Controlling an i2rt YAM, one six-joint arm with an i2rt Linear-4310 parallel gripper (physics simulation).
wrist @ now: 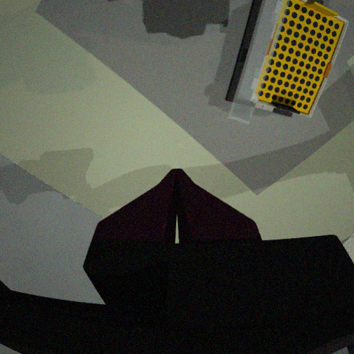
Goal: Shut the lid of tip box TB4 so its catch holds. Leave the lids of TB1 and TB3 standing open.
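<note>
A tip box (300, 57) with a yellow, dark-holed rack is at the upper right of the wrist view. It matches TB4, but no label can be read on it. Its clear lid (243, 57) stands open on the box's left side, with a long dark edge. A dark catch part (285, 107) shows at the box's lower end. My gripper (176, 177) is shut and empty, its fingertips touching. In the view it is below and left of the box, apart from both box and lid. TB1 and TB3 do not show in the wrist view.
A dark shape (186, 16) is at the top centre, left of the lid; I cannot tell what it is. The box is on a grey area (165, 70) beside pale green surface (125, 115). Shadows cross both.
</note>
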